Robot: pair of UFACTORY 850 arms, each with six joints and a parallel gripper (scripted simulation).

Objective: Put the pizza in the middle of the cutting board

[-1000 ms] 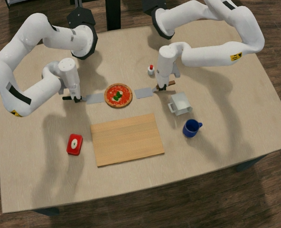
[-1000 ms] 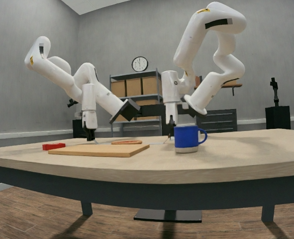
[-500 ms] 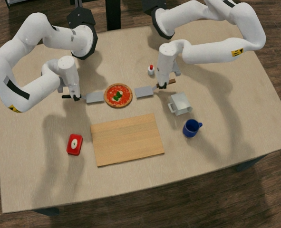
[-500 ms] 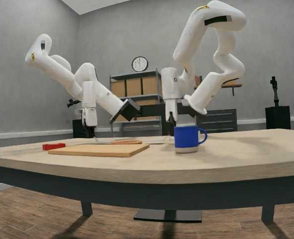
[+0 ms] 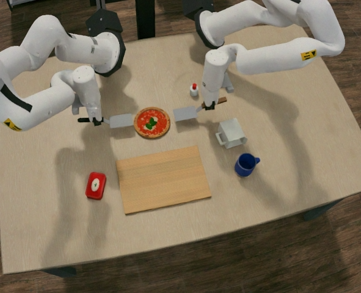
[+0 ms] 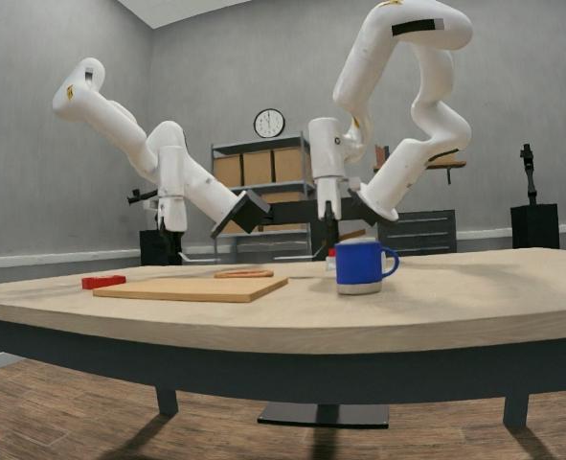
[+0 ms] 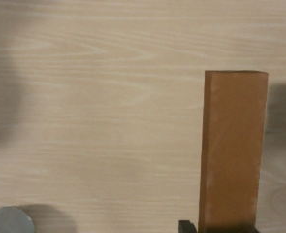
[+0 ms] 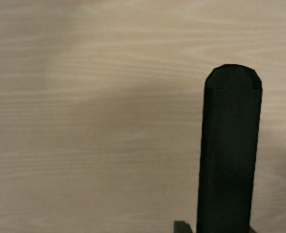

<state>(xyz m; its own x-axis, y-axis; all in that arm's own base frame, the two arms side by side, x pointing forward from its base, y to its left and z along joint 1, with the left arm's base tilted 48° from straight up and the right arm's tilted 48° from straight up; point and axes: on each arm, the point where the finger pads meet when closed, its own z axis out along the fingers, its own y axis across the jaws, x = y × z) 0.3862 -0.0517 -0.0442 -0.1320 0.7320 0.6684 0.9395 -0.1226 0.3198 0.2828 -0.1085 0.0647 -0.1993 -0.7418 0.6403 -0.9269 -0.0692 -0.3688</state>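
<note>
Now: left hand 14 cm past the red-capped bottle, 1 cm to the left of it and 6 cm above it. Round my left hand: white mug: 15 cm ahead, 5 cm to the left, 6 cm below; then pizza: 4 cm behind, 25 cm to the right, 9 cm below; then brown-handled turner: 4 cm to the right, 2 cm below.
The pizza is 240 mm to the left of my right hand, 80 mm below it and 40 mm ahead of it. The rest, counted from my right hand: black-handled turner: 10 mm to the left, 10 mm below; cutting board: 320 mm ahead, 190 mm to the left, 80 mm below; brown-handled turner: 450 mm to the left, 80 mm ahead, 20 mm below.
</note>
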